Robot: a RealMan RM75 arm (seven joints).
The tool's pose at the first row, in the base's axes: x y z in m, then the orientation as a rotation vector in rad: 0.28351 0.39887 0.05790 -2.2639 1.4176 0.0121
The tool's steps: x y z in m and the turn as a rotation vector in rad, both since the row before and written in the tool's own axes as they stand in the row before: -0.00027 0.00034 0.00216 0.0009 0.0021 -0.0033; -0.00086 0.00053 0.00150 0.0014 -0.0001 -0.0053; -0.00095 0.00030 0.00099 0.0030 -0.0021 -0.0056; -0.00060 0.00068 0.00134 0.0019 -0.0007 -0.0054; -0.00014 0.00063 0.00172 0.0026 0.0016 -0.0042; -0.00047 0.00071 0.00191 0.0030 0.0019 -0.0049; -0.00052 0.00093 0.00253 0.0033 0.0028 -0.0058; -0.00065 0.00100 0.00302 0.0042 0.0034 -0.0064; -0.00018 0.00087 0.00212 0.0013 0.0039 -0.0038; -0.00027 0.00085 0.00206 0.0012 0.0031 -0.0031; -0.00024 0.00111 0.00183 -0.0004 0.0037 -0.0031; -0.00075 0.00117 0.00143 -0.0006 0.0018 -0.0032
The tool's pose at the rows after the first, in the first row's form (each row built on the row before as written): 0.28360 0.39982 0.05591 -2.2662 1.4147 0.0080; 0.28310 0.40094 0.05458 -2.2688 1.4082 0.0054; 0.28263 0.40202 0.05381 -2.2696 1.3999 0.0039; 0.28209 0.40280 0.05250 -2.2716 1.3928 0.0016; 0.28190 0.40336 0.05076 -2.2729 1.3881 -0.0034; 0.28154 0.40424 0.04890 -2.2744 1.3826 -0.0092; 0.28113 0.40531 0.04641 -2.2765 1.3764 -0.0165; 0.28073 0.40665 0.04348 -2.2785 1.3696 -0.0253; 0.28046 0.40729 0.04129 -2.2812 1.3668 -0.0319; 0.28015 0.40798 0.03918 -2.2832 1.3645 -0.0373; 0.27959 0.40845 0.03715 -2.2867 1.3630 -0.0423; 0.27862 0.40916 0.03556 -2.2899 1.3605 -0.0450
